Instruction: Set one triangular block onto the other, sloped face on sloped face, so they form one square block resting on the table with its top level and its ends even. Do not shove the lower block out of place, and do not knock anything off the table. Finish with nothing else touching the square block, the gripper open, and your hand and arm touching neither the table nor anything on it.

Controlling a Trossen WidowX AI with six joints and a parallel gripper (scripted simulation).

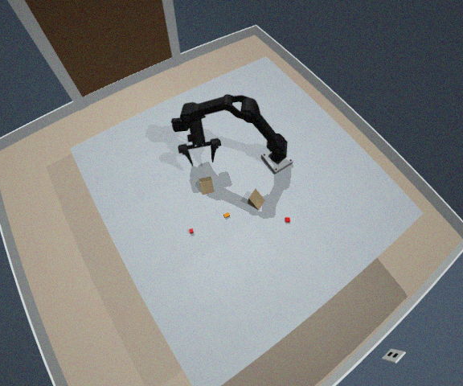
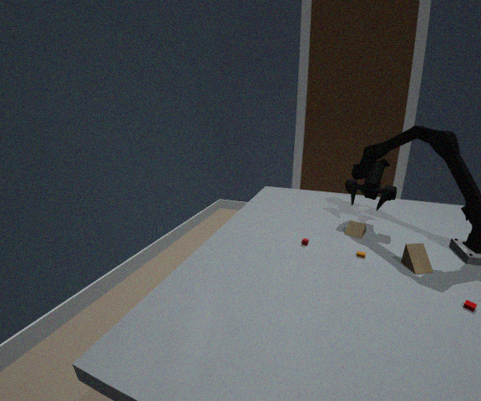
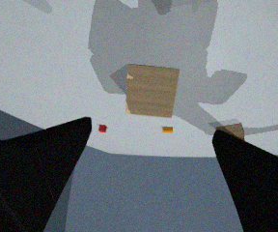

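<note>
My gripper tip is now 60 mm to the right of the tan triangular block, 60 mm above it and 40 mm short of it. Round my gripper tip: small orange cube (230 mm to the left, 80 mm below, 70 mm ahead).
</note>
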